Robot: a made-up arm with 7 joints.
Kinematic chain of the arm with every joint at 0, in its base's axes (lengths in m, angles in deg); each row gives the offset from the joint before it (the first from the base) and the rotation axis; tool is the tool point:
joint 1: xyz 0 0 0 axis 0 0.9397 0.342
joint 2: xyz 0 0 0 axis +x
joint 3: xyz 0 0 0 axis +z
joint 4: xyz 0.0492 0 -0.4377 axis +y
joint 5: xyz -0.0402 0 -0.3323 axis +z
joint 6: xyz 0 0 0 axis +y
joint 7: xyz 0 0 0 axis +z
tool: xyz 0 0 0
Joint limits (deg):
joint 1: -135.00..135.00
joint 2: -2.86..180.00
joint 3: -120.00..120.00
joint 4: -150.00..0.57
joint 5: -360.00..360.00
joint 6: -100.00..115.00
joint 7: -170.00..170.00
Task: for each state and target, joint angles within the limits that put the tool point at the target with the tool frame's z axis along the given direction. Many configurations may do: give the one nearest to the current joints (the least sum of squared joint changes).
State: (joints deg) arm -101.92 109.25 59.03 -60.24 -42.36 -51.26 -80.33
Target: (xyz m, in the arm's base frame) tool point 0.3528 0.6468 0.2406 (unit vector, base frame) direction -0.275 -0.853 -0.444
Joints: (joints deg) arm -86.96 75.86 76.17 -15.40 -38.77 -5.59 -80.33
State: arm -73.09 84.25 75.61 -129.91 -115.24 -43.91 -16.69
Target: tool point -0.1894 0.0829 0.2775 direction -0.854 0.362 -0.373
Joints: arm -63.65 115.59 64.01 -142.49 -74.72 -82.27 -16.69
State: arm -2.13 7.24 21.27 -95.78 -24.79 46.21 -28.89
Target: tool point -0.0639 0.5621 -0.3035 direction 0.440 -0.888 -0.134
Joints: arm 34.27 34.39 54.60 -82.22 -50.73 57.35 -28.89
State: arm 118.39 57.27 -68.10 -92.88 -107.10 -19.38 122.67
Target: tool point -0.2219 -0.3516 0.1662 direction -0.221 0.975 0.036
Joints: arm 135.00 32.68 -96.39 -124.29 -147.47 -29.35 122.67
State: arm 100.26 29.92 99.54 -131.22 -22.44 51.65 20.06
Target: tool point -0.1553 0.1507 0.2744 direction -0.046 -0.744 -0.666
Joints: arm 121.83 11.01 109.07 -141.90 -1.02 52.48 20.06
